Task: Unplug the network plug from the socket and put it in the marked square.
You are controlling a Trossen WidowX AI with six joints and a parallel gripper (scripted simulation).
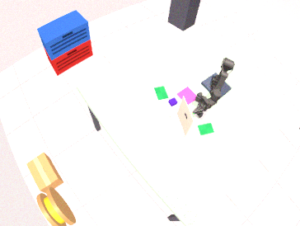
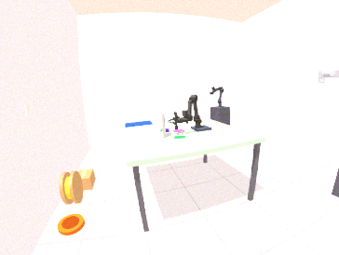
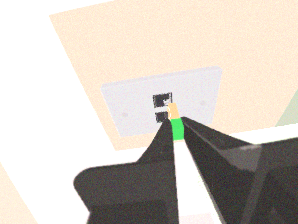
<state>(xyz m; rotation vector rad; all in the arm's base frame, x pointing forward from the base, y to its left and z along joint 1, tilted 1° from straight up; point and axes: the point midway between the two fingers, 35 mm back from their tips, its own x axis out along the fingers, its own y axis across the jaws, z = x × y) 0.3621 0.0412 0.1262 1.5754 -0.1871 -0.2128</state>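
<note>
The magenta marked square lies 180 mm behind my gripper tip, 140 mm to the right of it and 160 mm below it. The rest, counted from my gripper tip: network plug right at my gripper tip; then purple cube 50 mm behind, 180 mm to the right, 140 mm below; then upright panel 50 mm ahead, 20 mm to the right, 50 mm below.
</note>
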